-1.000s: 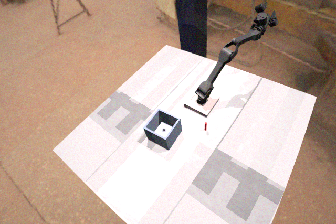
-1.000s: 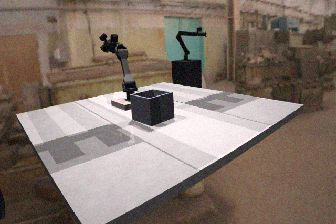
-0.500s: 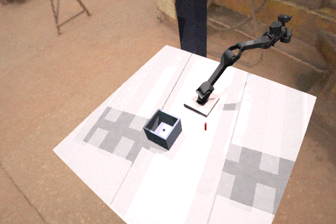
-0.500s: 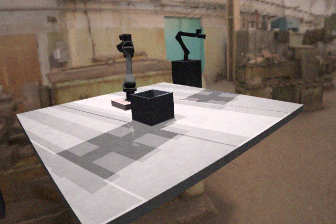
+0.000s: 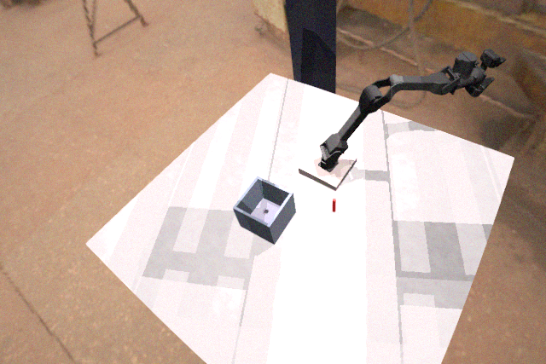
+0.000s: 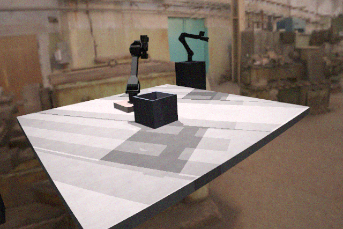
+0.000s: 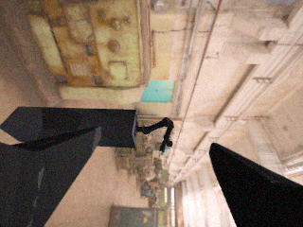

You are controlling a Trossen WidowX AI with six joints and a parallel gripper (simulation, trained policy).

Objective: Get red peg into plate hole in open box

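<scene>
The red peg lies 68 cm ahead of my gripper tip, 27 cm to the right of it and 32 cm below it.
</scene>
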